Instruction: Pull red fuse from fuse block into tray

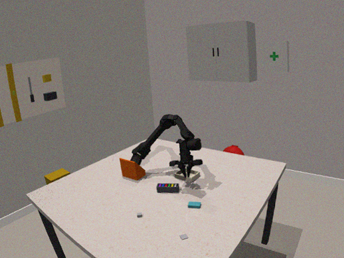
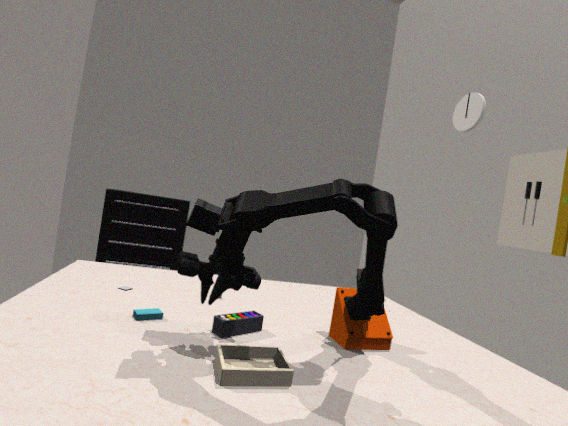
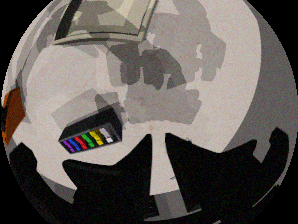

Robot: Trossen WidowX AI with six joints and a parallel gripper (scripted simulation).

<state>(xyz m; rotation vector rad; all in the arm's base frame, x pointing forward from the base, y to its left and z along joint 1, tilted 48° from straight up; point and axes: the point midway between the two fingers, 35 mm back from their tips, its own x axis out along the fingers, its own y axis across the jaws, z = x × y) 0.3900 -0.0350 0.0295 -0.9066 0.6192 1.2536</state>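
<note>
My gripper tip is 11 cm past the red fuse, 6 cm to the left of it and 6 cm above it. The rest, counted from my gripper tip: beige tray: 15 cm to the left, 8 cm below, 8 cm behind.
</note>
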